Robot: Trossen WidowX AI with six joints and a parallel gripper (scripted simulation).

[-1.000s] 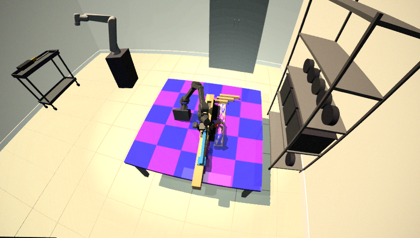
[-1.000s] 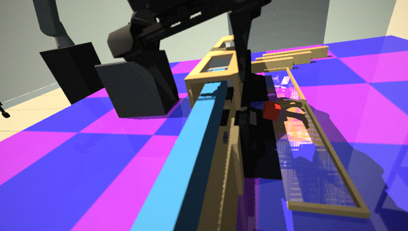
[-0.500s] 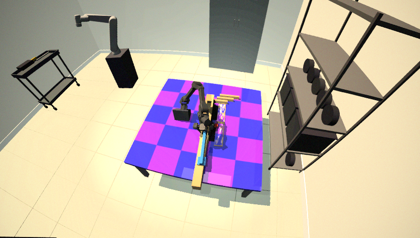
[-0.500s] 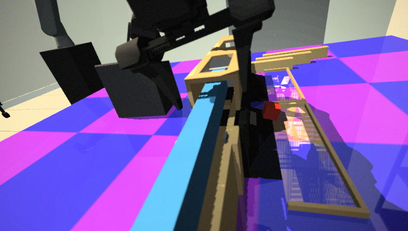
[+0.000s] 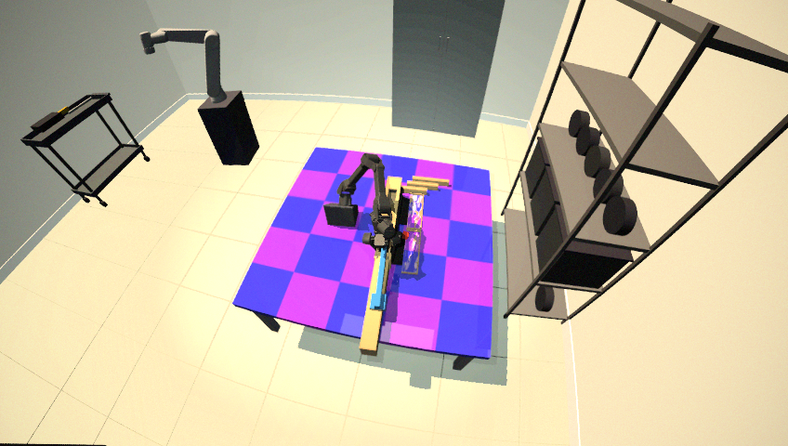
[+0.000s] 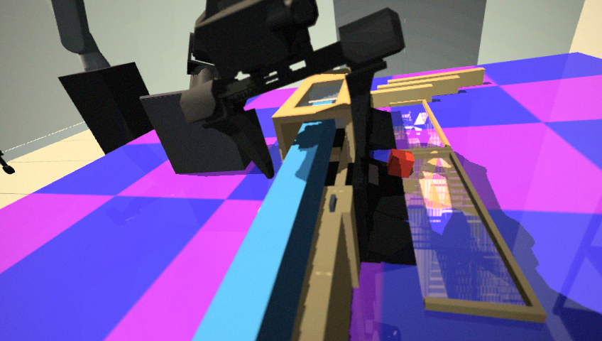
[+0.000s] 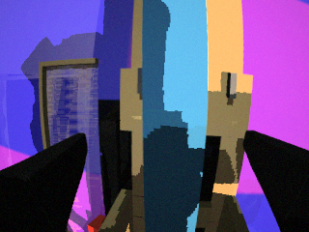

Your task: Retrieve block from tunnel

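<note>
Now: gripper tip 5 cm above the tan tunnel, 3 cm to the right of it and 2 cm short of it. From my gripper tip the other things lie so: small red block (17 cm to the left, 10 cm below, 10 cm ahead).
</note>
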